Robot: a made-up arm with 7 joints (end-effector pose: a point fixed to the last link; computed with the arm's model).
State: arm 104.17 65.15 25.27 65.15 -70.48 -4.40 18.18
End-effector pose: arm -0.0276 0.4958 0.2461 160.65 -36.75 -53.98
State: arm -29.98 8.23 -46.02 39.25 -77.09 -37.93 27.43
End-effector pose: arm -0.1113 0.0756 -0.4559 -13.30 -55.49 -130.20
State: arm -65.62 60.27 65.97 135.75 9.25 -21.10 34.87
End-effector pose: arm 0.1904 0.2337 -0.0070 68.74 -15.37 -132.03
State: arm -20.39 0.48 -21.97 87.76 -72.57 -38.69 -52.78
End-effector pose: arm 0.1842 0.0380 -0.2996 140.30 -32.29 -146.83
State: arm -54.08 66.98 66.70 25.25 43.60 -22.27 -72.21
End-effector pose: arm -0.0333 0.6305 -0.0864 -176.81 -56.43 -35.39
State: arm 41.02 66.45 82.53 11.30 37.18 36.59 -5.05
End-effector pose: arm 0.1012 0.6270 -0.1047 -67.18 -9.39 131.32
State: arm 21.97 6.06 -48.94 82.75 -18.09 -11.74 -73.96
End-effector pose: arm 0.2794 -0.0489 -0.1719 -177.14 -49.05 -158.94
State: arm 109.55 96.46 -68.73 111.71 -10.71 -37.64 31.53
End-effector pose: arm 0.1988 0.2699 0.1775 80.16 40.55 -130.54
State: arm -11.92 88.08 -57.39 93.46 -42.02 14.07 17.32
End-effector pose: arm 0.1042 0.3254 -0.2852 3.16 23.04 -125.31
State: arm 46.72 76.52 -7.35 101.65 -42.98 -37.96 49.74
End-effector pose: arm 0.2500 0.2789 0.1635 60.75 52.45 -119.32
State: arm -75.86 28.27 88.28 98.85 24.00 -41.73 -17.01
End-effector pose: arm 0.0029 0.4829 -0.0084 137.37 -20.62 -86.19
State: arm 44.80 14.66 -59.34 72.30 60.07 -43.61 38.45
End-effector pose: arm 0.3478 -0.0144 -0.1441 164.19 -44.90 118.10
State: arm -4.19 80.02 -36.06 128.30 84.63 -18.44 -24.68
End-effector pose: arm 0.1790 0.1425 -0.1528 -50.57 -61.73 37.41
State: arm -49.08 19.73 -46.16 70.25 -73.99 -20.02 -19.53
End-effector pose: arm -0.1411 0.0599 -0.3802 39.20 -47.38 -125.56
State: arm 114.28 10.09 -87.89 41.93 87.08 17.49 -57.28
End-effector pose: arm 0.4116 0.0261 0.1937 166.90 -75.36 -139.19
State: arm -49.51 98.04 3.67 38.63 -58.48 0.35 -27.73
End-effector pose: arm 0.1765 0.5796 -0.0942 3.73 66.00 -150.04
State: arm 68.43 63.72 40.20 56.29 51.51 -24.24 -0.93
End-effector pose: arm 0.0883 0.5508 0.1694 -131.91 9.17 -156.49
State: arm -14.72 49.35 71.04 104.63 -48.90 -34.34 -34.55
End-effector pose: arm 0.1224 0.4237 0.0959 166.21 28.31 -73.20
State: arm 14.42 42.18 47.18 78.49 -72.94 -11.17 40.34
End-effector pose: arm 0.2056 0.4843 0.0001 78.50 5.66 -49.77
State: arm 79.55 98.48 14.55 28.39 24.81 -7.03 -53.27
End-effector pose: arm -0.0775 0.6047 0.1542 -90.51 -43.41 -121.89
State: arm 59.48 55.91 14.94 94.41 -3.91 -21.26 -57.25
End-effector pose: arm 0.1788 0.3410 0.2289 -134.34 9.39 -121.46
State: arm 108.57 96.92 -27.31 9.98 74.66 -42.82 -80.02
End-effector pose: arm -0.0492 0.6457 0.0320 -32.51 -12.02 -128.11
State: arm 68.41 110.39 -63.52 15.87 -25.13 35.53 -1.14
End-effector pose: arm -0.0821 0.6343 0.0717 110.97 11.72 42.33
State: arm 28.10 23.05 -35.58 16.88 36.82 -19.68 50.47
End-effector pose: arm 0.2840 0.2934 -0.3820 -27.08 -59.99 -14.28
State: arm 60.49 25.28 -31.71 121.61 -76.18 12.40 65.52
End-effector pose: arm 0.1937 0.0472 0.1393 101.72 25.26 -99.77
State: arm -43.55 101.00 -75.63 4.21 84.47 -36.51 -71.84
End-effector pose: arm 0.0556 0.6450 0.0506 142.89 30.29 -45.87
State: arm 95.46 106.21 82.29 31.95 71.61 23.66 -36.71
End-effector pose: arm -0.2791 0.5437 -0.0054 -99.15 58.58 177.69
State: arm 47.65 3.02 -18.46 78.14 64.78 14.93 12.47
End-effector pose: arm 0.3865 0.0695 0.0233 -133.61 -44.56 80.69
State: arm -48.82 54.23 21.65 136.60 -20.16 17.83 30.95
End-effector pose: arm 0.1778 0.1816 -0.0981 49.33 -16.77 -96.36
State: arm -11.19 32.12 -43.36 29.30 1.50 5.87 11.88
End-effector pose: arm 0.0176 0.3100 -0.4592 2.51 6.97 -47.23
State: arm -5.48 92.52 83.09 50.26 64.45 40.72 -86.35
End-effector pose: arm 0.0510 0.5327 0.2416 -37.73 -57.92 165.73
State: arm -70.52 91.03 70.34 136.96 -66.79 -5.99 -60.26
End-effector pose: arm 0.2038 0.1300 -0.0007 135.62 66.07 -153.72
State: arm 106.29 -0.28 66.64 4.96 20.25 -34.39 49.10
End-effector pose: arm 0.4790 0.1693 0.1506 -155.22 8.76 127.93
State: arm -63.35 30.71 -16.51 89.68 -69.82 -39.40 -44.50
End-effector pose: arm -0.0682 0.1800 -0.3550 74.00 -45.47 -124.04
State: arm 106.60 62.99 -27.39 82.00 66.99 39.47 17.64
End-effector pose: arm 0.1481 0.3050 0.3185 155.24 -50.84 -176.26
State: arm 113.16 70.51 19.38 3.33 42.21 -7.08 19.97
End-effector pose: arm 0.1427 0.6236 0.0789 -120.72 -4.73 172.27
